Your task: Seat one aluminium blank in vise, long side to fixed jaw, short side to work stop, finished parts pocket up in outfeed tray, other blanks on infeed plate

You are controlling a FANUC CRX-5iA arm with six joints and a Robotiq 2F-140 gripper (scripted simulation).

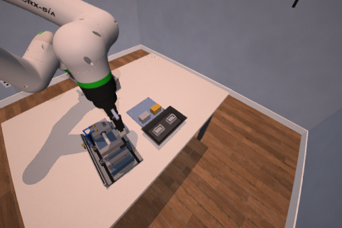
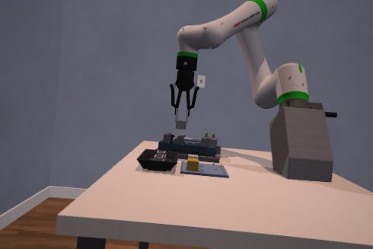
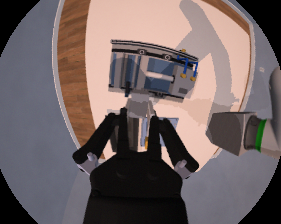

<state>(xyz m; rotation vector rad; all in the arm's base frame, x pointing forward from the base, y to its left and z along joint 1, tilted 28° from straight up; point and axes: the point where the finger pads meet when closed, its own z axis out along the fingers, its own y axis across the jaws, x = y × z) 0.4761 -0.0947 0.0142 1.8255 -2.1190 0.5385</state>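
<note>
Right now the vise is 15 cm below my hand, 6 cm to the right of it and 4 cm behind it. From my hand the other things lie so: brass blank: 27 cm to the left, 16 cm below, 4 cm behind.
</note>
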